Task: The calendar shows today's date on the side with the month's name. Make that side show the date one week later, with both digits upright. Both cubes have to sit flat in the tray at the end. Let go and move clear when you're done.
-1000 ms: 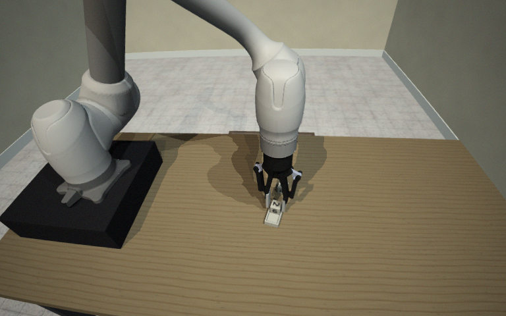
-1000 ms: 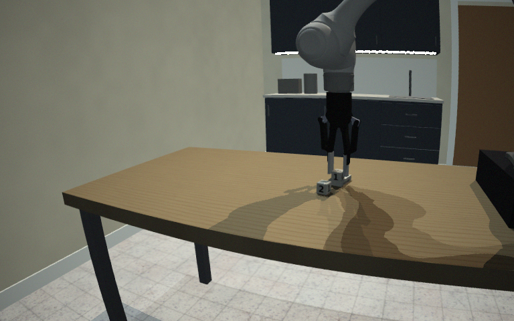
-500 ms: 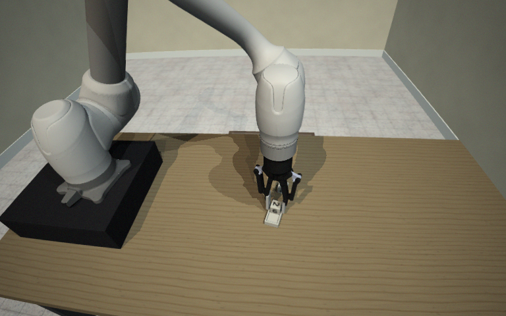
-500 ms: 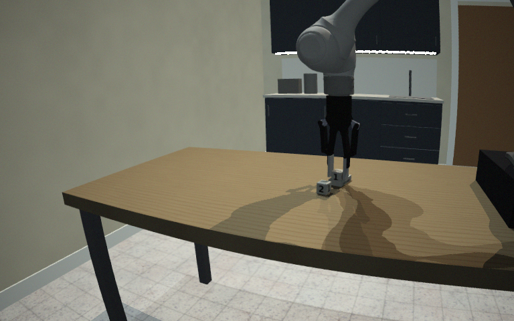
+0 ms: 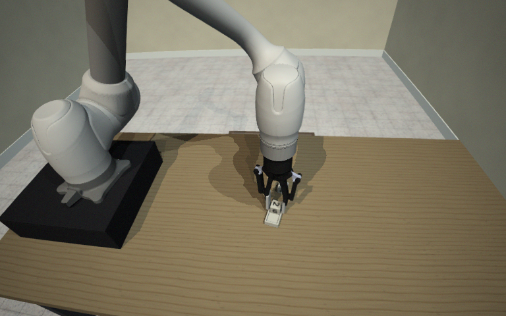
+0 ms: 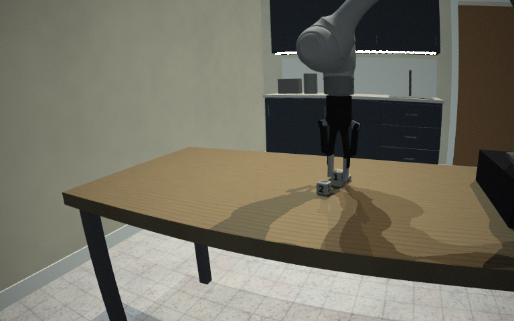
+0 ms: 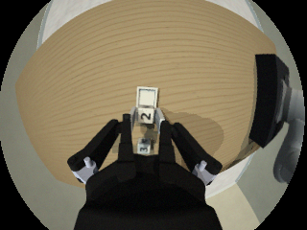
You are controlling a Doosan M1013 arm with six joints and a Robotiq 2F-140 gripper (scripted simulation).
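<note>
The white tray is 4 cm below my hand and 2 cm to the right of it.
</note>
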